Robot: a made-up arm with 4 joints. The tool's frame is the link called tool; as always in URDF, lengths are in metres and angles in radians. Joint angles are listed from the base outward. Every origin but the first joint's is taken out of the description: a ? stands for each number. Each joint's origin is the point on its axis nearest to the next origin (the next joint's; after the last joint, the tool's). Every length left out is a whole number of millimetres.
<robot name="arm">
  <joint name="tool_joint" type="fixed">
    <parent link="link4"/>
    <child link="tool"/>
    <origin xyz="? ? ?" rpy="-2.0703 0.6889 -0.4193"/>
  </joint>
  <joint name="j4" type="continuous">
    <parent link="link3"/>
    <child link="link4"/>
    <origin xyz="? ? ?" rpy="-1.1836 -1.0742 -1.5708"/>
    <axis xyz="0 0 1"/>
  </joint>
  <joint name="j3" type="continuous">
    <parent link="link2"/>
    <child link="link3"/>
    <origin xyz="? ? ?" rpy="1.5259 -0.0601 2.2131"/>
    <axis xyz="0 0 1"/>
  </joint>
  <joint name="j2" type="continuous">
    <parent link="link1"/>
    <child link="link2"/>
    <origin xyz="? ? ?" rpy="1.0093 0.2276 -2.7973"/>
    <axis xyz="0 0 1"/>
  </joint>
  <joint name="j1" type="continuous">
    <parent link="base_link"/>
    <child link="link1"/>
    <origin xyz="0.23 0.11 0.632" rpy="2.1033 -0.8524 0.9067"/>
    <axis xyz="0 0 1"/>
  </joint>
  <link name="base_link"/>
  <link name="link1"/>
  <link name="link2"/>
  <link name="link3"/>
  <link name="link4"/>
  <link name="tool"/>
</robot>
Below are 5 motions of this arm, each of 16 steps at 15 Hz.
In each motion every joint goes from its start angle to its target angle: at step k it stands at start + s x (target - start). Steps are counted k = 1, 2, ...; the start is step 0. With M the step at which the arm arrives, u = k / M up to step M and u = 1 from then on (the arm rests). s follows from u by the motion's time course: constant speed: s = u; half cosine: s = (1 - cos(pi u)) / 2; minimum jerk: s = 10 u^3 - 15 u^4 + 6 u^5.
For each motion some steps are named. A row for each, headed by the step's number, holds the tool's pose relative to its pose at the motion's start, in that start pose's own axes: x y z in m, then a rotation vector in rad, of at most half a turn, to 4 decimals.
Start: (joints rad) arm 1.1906 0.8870 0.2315 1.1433
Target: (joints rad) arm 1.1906 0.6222 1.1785 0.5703
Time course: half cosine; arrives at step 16
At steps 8, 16:
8: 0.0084 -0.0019 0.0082 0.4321 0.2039 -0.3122
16: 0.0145 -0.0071 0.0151 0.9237 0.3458 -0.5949

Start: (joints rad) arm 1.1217 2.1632 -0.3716 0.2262
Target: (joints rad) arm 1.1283 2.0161 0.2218 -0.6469
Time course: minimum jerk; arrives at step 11
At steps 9, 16:
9: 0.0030 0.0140 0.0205 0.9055 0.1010 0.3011
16: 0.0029 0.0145 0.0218 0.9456 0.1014 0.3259

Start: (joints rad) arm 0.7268 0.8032 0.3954 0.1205
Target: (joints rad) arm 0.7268 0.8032 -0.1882 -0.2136
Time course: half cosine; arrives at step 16
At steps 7, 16:
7: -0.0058 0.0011 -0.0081 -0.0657 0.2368 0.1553
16: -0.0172 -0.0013 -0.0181 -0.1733 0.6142 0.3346

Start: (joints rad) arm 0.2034 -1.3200 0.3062 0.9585
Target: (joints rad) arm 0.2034 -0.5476 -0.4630 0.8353
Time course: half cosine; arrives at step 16
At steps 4, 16:
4: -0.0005 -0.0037 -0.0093 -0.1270 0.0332 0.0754
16: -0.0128 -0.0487 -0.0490 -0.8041 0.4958 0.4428

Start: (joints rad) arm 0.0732 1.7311 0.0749 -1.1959
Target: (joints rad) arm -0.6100 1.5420 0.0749 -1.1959
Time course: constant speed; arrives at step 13
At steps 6, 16:
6: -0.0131 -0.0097 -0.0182 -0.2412 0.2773 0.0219
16: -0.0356 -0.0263 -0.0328 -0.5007 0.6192 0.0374

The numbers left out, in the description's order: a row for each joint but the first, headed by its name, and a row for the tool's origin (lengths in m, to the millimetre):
tool: 0.012 -0.009 0
j4: -0.031 0.01 0
j3: 0.054 -0.023 0
j2: -0.029 0.061 0

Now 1 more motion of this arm.
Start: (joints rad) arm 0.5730 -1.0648 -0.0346 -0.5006
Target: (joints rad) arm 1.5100 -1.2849 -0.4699 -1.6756
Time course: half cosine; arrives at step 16
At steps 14, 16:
14: -0.0435 -0.0990 -0.0031 0.1070 1.0988 -0.5363
16: -0.0464 -0.1022 -0.0014 0.1296 1.1280 -0.5799

